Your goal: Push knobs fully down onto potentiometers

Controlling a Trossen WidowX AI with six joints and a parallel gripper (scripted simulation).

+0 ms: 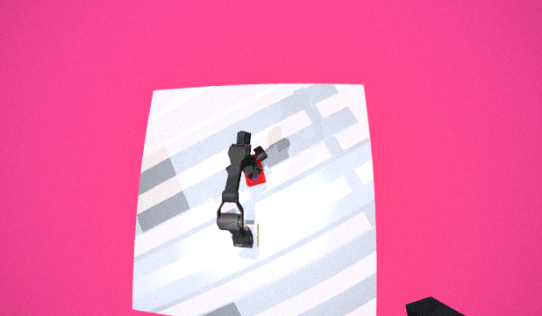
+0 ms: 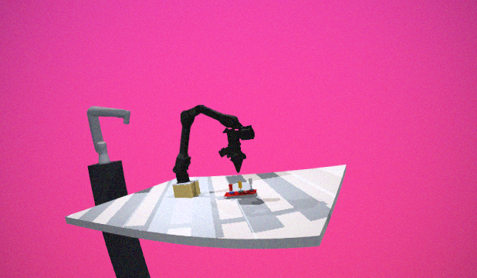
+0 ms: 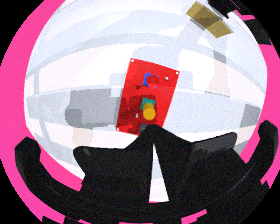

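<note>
Right now my gripper tip is 60 mm above the yellow knob.
</note>
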